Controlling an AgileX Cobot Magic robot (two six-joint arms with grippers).
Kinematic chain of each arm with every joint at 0, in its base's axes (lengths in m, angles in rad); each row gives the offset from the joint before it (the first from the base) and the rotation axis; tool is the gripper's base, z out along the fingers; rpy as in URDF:
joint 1: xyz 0 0 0.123 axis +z
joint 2: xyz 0 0 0 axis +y
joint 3: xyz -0.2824 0 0.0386 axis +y
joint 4: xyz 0.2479 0 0.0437 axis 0.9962 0 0.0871
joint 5: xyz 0 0 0 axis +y
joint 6: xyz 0.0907 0 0.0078 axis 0.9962 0 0.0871
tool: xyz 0 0 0 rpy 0 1.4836 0
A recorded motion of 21 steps. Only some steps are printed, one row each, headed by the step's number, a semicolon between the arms.
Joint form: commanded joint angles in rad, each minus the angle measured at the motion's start. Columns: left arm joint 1, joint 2, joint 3, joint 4, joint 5, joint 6; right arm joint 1, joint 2, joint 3, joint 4, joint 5, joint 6.
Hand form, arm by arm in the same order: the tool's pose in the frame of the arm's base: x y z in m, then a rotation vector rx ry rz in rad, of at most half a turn. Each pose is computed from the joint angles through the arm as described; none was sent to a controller.
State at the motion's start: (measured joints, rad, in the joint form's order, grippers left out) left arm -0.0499 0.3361 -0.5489 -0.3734 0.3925 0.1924; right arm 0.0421 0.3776 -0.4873 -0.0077 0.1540 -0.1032
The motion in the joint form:
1: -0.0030 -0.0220 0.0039 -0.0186 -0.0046 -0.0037; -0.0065 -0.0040 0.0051 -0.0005 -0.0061 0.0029
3: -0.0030 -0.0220 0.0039 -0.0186 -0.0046 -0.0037; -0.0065 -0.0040 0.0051 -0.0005 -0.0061 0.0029
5: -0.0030 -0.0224 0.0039 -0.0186 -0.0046 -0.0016; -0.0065 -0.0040 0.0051 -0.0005 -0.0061 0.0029
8: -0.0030 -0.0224 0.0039 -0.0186 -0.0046 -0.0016; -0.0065 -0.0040 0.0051 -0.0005 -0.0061 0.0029
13: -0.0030 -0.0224 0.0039 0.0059 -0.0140 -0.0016; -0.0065 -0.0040 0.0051 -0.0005 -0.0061 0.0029
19: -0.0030 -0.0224 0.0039 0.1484 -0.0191 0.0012; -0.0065 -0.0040 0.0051 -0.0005 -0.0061 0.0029
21: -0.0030 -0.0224 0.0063 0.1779 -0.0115 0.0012; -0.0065 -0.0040 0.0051 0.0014 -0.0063 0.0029
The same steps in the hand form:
1: 0.0639 -0.0166 0.3422 0.0122 1.6212 -0.2942; 0.0838 0.0029 0.3365 -0.1086 1.5193 -0.0591
3: 0.0639 -0.0166 0.3422 0.0122 1.6212 -0.2942; 0.0838 0.0029 0.3365 -0.1086 1.5193 -0.0591
5: 0.0638 -0.0166 0.3423 0.0139 1.6207 -0.2926; 0.0838 0.0029 0.3365 -0.1086 1.5193 -0.0591
8: 0.0638 -0.0166 0.3423 0.0139 1.6207 -0.2926; 0.0838 0.0029 0.3365 -0.1086 1.5193 -0.0591
13: 0.0640 -0.0155 0.3428 0.0230 1.6136 -0.2661; 0.0838 0.0029 0.3365 -0.1086 1.5193 -0.0591
19: 0.0647 -0.0109 0.3419 0.0925 1.6156 -0.1193; 0.0838 0.0029 0.3365 -0.1086 1.5193 -0.0591
21: 0.0650 -0.0101 0.3403 0.1082 1.6261 -0.0905; 0.0838 0.0029 0.3366 -0.1074 1.5192 -0.0574

